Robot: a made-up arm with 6 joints. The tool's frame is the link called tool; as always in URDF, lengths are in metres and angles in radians.
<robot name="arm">
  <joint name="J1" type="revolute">
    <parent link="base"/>
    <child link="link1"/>
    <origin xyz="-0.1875 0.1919 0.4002" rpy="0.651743 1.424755 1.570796"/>
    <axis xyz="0 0 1"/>
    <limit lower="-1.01" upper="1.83"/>
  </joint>
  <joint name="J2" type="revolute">
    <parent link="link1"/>
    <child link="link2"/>
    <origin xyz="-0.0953 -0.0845 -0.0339" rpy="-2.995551 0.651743 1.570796"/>
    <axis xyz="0 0 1"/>
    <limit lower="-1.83" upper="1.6"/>
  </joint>
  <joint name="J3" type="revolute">
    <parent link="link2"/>
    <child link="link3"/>
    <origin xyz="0.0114 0.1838 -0.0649" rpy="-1.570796 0 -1.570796"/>
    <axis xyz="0 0 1"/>
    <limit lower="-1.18" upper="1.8"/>
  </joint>
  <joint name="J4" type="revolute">
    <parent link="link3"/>
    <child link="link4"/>
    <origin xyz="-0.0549 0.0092 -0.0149" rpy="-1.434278 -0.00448 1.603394"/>
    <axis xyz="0 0 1"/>
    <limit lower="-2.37" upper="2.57"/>
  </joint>
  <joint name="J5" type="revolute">
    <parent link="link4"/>
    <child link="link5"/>
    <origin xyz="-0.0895 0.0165 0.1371" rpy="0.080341 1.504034 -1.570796"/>
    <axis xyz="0 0 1"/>
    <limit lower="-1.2" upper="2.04"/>
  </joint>
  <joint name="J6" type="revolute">
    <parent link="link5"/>
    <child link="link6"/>
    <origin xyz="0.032 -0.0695 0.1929" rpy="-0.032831 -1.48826 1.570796"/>
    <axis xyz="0 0 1"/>
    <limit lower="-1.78" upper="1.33"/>
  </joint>
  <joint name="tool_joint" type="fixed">
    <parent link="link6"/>
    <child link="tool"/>
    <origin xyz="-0.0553 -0.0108 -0.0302" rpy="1.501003 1.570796 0"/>
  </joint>
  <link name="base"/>
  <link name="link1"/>
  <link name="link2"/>
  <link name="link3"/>
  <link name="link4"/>
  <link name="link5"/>
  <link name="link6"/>
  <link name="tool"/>
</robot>
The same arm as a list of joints. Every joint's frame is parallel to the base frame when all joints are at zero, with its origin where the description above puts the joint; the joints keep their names.
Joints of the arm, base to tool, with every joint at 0 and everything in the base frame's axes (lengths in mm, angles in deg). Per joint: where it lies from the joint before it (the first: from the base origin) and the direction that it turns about. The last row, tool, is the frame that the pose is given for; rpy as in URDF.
J1: axis 0.606573 0.786565 0.115695 xyz -187.5 191.9 400.2
J2: axis -y xyz 46.6 -91.2 82.9
J3: axis -x xyz -11.4 64.9 -183.8
J4: axis -0.136107 -0.032902 -0.990148 xyz 14.9 9.2 -54.9
J5: axis -0.993981 -0.082398 0.072199 xyz -1.9 -94 -135.1
J6: axis -y xyz -183.6 -84.1 47.7
tool: xyz 55.9 30.2 6.9 rpy 0 0 90
Joint limits (deg, base to tool): -57.87..104.85 -104.85..91.67 -67.61..103.13 -135.79..147.25 -68.75..116.88 -101.99..76.2

